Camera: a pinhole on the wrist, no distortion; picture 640 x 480 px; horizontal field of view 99.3 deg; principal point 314.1 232.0 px. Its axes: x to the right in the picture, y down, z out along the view. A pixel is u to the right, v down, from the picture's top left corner.
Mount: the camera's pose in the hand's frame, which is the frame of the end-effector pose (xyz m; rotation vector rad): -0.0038 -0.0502 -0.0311 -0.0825 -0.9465 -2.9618
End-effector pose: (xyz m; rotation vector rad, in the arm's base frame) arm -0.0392 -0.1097 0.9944 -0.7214 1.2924 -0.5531
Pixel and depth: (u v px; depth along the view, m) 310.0 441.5 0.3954
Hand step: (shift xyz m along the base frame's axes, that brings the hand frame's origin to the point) 0.4651 0.0088 0.0835
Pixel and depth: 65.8 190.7 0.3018
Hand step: 0.2200 -0.0655 -0.2890
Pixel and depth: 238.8 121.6 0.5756
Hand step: 0.3073 0.2439 -0.4321
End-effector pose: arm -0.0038 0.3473 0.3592 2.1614 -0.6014 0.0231
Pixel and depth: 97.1 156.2 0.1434
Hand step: 0.0617 -0.1232 0.0415
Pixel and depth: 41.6 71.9 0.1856
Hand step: 0.0905 -0.1858 0.1249
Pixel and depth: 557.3 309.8 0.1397
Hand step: -0.1273 -0.0343 -0.1004
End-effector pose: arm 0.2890 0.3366 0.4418 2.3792 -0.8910 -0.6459
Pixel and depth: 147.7 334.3 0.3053
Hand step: -0.0416 -0.2438 -0.2336
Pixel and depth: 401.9 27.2 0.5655
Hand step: -0.5182 -0.3353 0.2776
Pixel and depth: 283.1 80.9 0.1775
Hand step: -0.0799 -0.1166 0.0348
